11 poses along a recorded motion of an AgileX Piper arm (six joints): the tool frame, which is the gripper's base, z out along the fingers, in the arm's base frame.
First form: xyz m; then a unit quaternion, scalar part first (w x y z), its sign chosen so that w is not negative.
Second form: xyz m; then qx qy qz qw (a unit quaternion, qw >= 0). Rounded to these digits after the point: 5 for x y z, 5 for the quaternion.
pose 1, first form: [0.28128, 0.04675, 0.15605, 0.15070, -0.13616, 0.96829, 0.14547]
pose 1, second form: [0.28128, 0.04675, 0.15605, -0.13616, 0.96829, 0.14547, 0.15070]
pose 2, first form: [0.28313, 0.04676, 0.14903, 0.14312, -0.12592, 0.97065, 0.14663]
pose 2, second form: [0.28313, 0.04676, 0.14903, -0.12592, 0.97065, 0.14663, 0.14312]
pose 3, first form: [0.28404, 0.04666, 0.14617, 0.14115, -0.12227, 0.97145, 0.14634]
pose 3, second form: [0.28404, 0.04666, 0.14617, -0.12227, 0.97145, 0.14634, 0.14115]
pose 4, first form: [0.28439, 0.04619, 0.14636, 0.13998, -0.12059, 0.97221, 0.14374]
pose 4, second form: [0.28439, 0.04619, 0.14636, -0.12059, 0.97221, 0.14374, 0.13998]
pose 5, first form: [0.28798, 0.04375, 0.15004, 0.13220, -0.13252, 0.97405, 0.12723]
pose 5, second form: [0.28798, 0.04375, 0.15004, -0.13252, 0.97405, 0.12723, 0.13220]
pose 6, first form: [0.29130, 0.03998, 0.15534, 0.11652, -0.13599, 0.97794, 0.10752]
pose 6, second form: [0.29130, 0.03998, 0.15534, -0.13599, 0.97794, 0.10752, 0.11652]
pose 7, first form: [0.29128, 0.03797, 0.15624, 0.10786, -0.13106, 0.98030, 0.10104]
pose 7, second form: [0.29128, 0.03797, 0.15624, -0.13106, 0.98030, 0.10104, 0.10786]
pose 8, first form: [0.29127, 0.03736, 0.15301, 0.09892, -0.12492, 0.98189, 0.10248]
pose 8, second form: [0.29127, 0.03736, 0.15301, -0.12492, 0.98189, 0.10248, 0.09892]
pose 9, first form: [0.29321, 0.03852, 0.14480, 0.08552, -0.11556, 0.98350, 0.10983]
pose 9, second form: [0.29321, 0.03852, 0.14480, -0.11556, 0.98350, 0.10983, 0.08552]
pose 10, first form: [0.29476, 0.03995, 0.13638, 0.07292, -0.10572, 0.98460, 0.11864]
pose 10, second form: [0.29476, 0.03995, 0.13638, -0.10572, 0.98460, 0.11864, 0.07292]
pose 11, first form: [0.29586, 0.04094, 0.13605, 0.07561, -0.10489, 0.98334, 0.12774]
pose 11, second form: [0.29586, 0.04094, 0.13605, -0.10489, 0.98334, 0.12774, 0.07561]
